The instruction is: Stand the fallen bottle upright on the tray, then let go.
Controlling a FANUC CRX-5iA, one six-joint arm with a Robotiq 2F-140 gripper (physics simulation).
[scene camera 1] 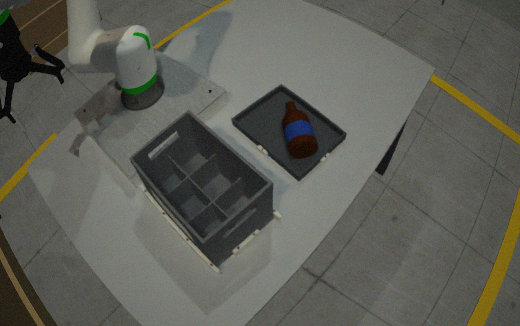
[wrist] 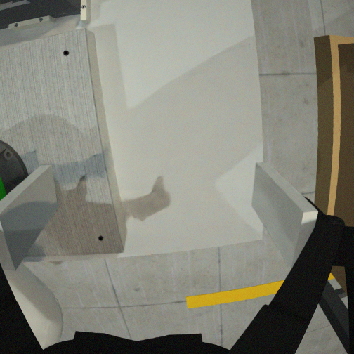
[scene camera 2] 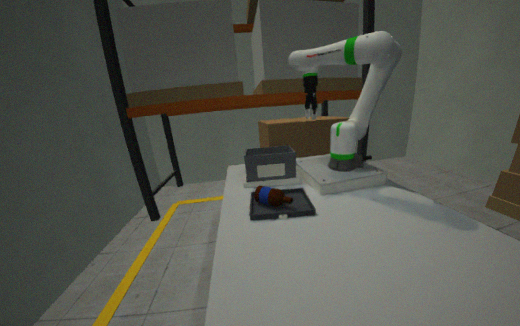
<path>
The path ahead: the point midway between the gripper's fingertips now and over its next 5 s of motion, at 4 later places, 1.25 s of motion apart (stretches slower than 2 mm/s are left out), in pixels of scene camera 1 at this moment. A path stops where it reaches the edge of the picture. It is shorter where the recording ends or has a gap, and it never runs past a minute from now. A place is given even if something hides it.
My gripper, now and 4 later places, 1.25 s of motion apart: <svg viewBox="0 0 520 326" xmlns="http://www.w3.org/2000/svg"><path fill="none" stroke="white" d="M44 111L87 168L248 117L281 134L312 109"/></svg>
</path>
